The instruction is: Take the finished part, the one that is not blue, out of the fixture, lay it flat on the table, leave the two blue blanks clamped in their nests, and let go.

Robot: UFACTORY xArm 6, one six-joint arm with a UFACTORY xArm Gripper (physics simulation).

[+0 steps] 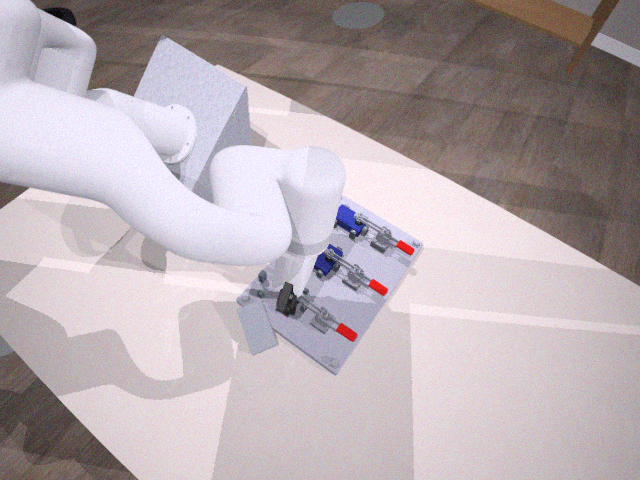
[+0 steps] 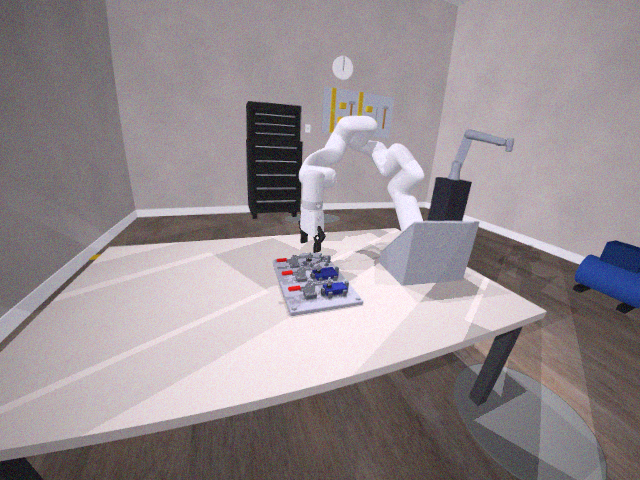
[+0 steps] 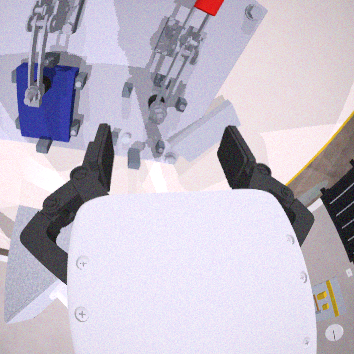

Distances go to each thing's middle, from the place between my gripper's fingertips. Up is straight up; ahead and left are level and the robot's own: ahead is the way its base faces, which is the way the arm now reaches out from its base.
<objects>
Right now the clamp arm (image 3: 157, 106) is 4 cm below my hand, 3 cm ahead of it and 1 cm to the left of it. From my hand the other things lie so: fixture plate (image 1: 357, 309) 12 cm to the left, 8 cm below, 2 cm ahead; then finished part (image 1: 257, 328) 8 cm to the right, 7 cm below, 2 cm behind.
</objects>
